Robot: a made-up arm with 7 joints. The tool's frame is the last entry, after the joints. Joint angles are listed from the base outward.
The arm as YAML. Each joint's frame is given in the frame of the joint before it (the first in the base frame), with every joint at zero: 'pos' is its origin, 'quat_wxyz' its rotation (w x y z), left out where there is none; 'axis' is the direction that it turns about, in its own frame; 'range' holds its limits. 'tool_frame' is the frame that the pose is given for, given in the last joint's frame.
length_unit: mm
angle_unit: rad
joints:
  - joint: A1
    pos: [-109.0, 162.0, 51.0]
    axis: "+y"
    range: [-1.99, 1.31]
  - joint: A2
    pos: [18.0, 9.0, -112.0]
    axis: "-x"
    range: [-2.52, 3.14]
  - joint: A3
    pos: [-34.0, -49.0, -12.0]
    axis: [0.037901, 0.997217, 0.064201]
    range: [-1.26, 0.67]
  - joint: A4
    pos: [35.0, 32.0, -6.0]
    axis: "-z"
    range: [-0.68, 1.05]
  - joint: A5
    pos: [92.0, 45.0, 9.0]
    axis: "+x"
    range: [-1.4, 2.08]
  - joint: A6
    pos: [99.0, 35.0, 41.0]
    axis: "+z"
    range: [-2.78, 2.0]
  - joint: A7
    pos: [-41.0, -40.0, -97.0]
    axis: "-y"
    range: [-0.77, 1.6]
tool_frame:
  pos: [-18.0, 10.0, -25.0]
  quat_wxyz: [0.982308, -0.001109, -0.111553, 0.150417]
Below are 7 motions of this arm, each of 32 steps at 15 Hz.
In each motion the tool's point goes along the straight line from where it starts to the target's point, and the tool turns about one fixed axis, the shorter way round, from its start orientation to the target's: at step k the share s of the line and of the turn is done. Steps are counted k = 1, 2, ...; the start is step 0. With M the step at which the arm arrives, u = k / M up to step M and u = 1 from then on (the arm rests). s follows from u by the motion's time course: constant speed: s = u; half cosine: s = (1 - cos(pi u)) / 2; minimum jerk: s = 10 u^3 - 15 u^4 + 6 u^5.
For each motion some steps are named. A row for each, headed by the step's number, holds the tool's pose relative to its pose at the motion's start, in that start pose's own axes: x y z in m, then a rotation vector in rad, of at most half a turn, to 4 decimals.
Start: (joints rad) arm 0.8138 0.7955 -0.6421 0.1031 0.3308 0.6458 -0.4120
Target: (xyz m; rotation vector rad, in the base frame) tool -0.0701 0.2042 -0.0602 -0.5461 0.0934 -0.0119
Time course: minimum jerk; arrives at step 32
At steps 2, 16, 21, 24, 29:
2: -0.0001 0.0001 0.0001 -0.0003 -0.0002 -0.0030
16: -0.0215 0.0190 0.0313 -0.0724 -0.0386 -0.6800
21: -0.0332 0.0295 0.0485 -0.1121 -0.0598 -1.0532
24: -0.0385 0.0341 0.0562 -0.1298 -0.0693 -1.2192
29: -0.0426 0.0378 0.0622 -0.1438 -0.0767 -1.3503

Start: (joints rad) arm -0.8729 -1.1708 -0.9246 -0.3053 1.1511 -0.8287 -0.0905
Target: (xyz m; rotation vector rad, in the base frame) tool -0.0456 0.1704 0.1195 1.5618 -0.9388 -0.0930
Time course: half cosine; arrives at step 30
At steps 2, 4, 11, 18, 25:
2: 0.0002 -0.0009 0.0001 -0.0101 -0.0023 -0.0032
4: 0.0009 -0.0037 0.0004 -0.0399 -0.0093 -0.0127
11: 0.0065 -0.0252 0.0027 -0.2737 -0.0636 -0.0870
18: 0.0142 -0.0556 0.0060 -0.6039 -0.1403 -0.1919
25: 0.0203 -0.0793 0.0086 -0.8608 -0.2000 -0.2735

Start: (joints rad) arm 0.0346 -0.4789 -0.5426 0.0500 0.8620 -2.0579 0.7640
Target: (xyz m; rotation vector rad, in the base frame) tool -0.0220 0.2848 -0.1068 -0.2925 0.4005 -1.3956
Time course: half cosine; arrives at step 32
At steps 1, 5, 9, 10, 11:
1: 0.0001 -0.0003 -0.0004 -0.0014 -0.0009 0.0004
5: 0.0028 -0.0068 -0.0110 -0.0345 -0.0214 0.0110
9: 0.0088 -0.0209 -0.0339 -0.1069 -0.0663 0.0339
10: 0.0107 -0.0254 -0.0412 -0.1300 -0.0806 0.0413
11: 0.0127 -0.0302 -0.0490 -0.1546 -0.0959 0.0491

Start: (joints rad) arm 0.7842 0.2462 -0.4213 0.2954 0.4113 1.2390 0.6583
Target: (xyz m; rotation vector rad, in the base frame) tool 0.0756 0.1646 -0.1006 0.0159 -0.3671 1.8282
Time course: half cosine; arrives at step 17
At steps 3, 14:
3: 0.0071 -0.0043 0.0023 0.0037 0.0479 0.0518
14: 0.0881 -0.0535 0.0285 0.0453 0.5920 0.6404

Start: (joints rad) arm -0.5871 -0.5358 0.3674 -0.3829 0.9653 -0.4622 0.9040
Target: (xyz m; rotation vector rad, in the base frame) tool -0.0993 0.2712 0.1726 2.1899 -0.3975 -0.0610
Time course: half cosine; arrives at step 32
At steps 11, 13, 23, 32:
11: 0.0084 0.0381 0.0390 0.2229 0.0439 -0.1295
13: 0.0113 0.0511 0.0523 0.2993 0.0589 -0.1738
23: 0.0260 0.1177 0.1205 0.6893 0.1357 -0.4003
32: 0.0318 0.1440 0.1475 0.8435 0.1661 -0.4899

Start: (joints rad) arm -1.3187 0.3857 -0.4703 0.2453 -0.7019 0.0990 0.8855
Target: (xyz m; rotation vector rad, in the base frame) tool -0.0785 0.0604 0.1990 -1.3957 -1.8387 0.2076
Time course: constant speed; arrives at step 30
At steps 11, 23, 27, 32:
11: -0.0106 -0.0339 -0.0023 0.2406 0.0527 0.0484
23: -0.0222 -0.0709 -0.0049 0.5031 0.1103 0.1011
27: -0.0261 -0.0833 -0.0057 0.5906 0.1294 0.1187
32: -0.0290 -0.0925 -0.0063 0.6562 0.1438 0.1319

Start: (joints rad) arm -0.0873 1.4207 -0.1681 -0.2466 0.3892 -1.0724 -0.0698
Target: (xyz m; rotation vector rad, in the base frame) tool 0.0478 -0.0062 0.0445 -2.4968 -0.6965 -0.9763
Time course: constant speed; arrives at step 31
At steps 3, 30, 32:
3: 0.0157 -0.0241 -0.0051 -0.1447 -0.0309 -0.0324
30: 0.1570 -0.2408 -0.0508 -1.4472 -0.3089 -0.3242
32: 0.1623 -0.2488 -0.0525 -1.4955 -0.3191 -0.3350

